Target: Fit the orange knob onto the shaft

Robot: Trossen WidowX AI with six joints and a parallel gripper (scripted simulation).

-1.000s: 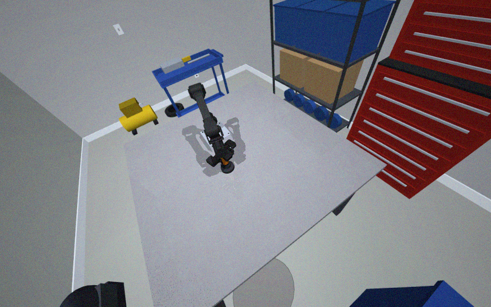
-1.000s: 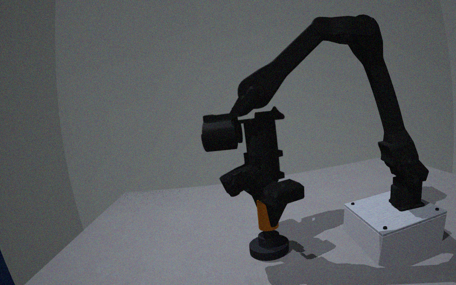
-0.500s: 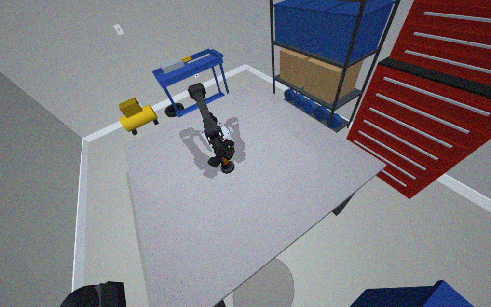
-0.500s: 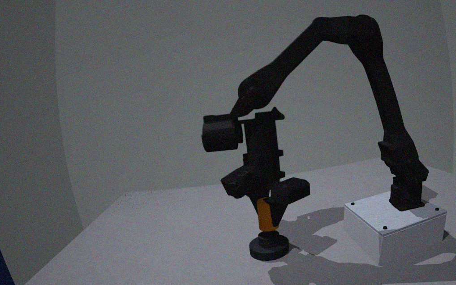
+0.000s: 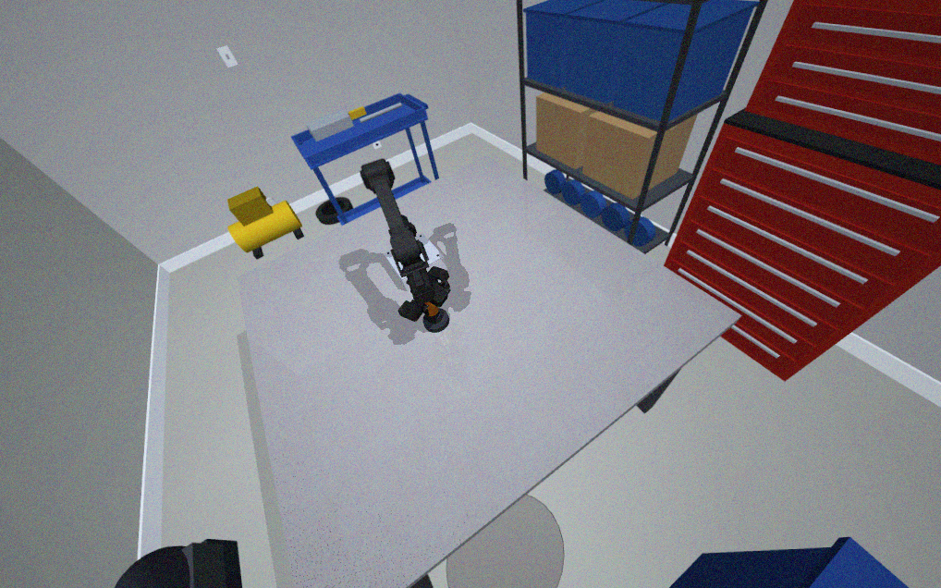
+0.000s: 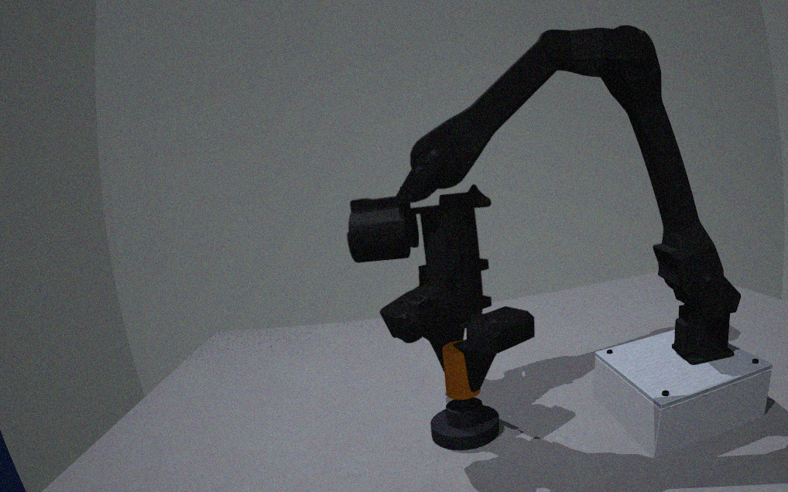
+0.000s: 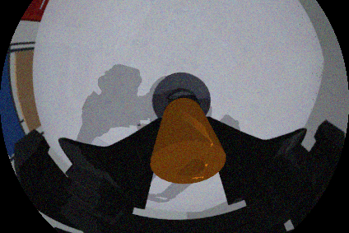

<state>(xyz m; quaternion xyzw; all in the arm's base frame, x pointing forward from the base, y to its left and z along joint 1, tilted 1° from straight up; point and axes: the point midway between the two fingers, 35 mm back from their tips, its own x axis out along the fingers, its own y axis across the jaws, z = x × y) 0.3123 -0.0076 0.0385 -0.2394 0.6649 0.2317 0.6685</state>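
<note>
Right now the orange knob is 20 mm above my gripper tip. From my gripper tip the other things lie so: dark round pedestal (40 mm below).
</note>
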